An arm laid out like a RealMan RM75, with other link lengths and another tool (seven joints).
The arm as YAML. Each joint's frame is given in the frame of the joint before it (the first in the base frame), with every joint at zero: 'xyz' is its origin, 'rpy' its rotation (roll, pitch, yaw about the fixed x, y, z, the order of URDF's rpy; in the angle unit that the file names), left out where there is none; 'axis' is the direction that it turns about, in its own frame. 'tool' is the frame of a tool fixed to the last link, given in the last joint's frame.
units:
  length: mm
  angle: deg
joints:
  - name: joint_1
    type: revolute
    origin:
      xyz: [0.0, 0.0, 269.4]
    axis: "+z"
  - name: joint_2
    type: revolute
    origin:
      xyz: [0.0, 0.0, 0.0]
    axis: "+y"
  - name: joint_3
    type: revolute
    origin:
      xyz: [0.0, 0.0, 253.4]
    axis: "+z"
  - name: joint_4
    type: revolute
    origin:
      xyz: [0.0, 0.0, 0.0]
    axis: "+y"
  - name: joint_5
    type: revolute
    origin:
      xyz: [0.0, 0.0, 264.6]
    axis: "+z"
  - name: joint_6
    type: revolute
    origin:
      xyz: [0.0, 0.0, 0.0]
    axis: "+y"
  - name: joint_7
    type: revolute
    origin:
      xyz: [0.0, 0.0, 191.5]
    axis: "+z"
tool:
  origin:
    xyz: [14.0, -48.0, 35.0]
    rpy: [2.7, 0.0, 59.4]
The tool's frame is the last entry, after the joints.
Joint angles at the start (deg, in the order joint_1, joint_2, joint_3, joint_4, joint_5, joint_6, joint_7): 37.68 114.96 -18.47 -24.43 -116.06 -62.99 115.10
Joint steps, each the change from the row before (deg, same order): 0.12 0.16 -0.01 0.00 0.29 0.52 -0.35; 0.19 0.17 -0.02 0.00 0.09 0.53 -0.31; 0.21 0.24 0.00 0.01 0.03 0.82 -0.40; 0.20 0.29 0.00 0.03 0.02 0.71 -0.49; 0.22 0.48 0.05 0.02 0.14 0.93 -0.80; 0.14 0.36 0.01 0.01 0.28 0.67 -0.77; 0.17 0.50 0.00 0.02 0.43 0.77 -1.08; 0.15 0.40 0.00 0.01 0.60 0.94 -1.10; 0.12 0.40 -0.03 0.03 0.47 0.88 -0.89; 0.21 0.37 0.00 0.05 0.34 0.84 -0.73; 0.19 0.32 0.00 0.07 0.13 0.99 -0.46; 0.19 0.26 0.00 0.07 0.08 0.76 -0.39; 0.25 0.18 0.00 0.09 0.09 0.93 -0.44; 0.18 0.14 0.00 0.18 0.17 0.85 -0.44; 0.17 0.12 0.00 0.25 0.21 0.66 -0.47
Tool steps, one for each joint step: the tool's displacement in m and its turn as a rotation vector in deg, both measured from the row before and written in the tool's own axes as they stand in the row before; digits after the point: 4 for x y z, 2 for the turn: -0.0005 0.0009 0.0013 -0.22 -0.35 -0.17; -0.0001 0.0007 0.0017 -0.05 -0.29 -0.26; -0.0006 0.0000 0.0020 0.03 -0.51 -0.31; 0.0003 -0.0004 0.0023 0.05 -0.37 -0.36; 0.0008 -0.0009 0.0031 -0.03 -0.49 -0.46; 0.0006 -0.0003 0.0022 -0.14 -0.37 -0.43; 0.0014 -0.0004 0.0030 -0.22 -0.37 -0.58; -0.0003 0.0004 0.0023 -0.32 -0.65 -0.55; 0.0002 -0.0005 0.0021 -0.17 -0.57 -0.39; 0.0007 -0.0001 0.0025 -0.11 -0.47 -0.34; -0.0001 -0.0011 0.0020 0.12 -0.61 -0.19; 0.0004 -0.0007 0.0018 0.10 -0.42 -0.20; -0.0007 0.0001 0.0017 0.11 -0.59 -0.31; -0.0006 -0.0005 0.0014 0.10 -0.55 -0.19; 0.0002 -0.0006 0.0015 0.06 -0.36 -0.16
